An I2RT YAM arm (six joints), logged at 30 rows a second.
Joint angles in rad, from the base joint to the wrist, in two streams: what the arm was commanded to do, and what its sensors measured. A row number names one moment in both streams.
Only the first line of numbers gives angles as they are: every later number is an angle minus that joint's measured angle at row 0.
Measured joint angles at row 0:
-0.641 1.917 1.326 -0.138 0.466 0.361
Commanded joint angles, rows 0 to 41:
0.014 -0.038 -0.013 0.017 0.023 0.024
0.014 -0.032 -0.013 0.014 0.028 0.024
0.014 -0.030 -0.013 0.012 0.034 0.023
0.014 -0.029 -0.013 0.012 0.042 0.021
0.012 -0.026 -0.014 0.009 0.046 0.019
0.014 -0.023 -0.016 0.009 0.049 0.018
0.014 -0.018 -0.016 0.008 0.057 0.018
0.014 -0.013 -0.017 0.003 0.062 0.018
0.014 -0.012 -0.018 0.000 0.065 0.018
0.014 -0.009 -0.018 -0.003 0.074 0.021
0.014 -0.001 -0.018 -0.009 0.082 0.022
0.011 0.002 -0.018 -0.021 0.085 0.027
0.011 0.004 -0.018 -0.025 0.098 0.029
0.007 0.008 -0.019 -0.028 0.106 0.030
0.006 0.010 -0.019 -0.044 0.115 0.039
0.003 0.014 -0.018 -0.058 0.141 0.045
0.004 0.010 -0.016 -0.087 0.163 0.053
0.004 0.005 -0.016 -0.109 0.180 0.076
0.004 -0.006 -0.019 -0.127 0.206 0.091
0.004 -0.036 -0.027 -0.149 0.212 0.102
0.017 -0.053 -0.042 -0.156 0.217 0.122
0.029 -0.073 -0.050 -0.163 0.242 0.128
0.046 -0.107 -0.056 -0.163 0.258 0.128
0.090 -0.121 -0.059 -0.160 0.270 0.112
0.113 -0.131 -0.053 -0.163 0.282 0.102
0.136 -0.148 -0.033 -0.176 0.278 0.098
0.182 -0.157 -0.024 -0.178 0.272 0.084
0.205 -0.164 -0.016 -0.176 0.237 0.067
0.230 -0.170 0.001 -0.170 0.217 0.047
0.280 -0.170 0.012 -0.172 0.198 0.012
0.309 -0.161 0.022 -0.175 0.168 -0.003
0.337 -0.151 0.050 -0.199 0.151 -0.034
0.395 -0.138 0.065 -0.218 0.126 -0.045
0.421 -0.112 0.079 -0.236 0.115 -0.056
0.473 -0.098 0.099 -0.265 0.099 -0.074
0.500 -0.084 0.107 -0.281 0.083 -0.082
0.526 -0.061 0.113 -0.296 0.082 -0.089
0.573 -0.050 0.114 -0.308 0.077 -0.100
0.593 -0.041 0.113 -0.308 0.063 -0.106
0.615 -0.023 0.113 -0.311 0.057 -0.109
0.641 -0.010 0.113 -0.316 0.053 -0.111
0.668 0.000 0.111 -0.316 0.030 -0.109
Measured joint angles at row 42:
0.618 -0.041 0.094 -0.254 0.077 -0.071
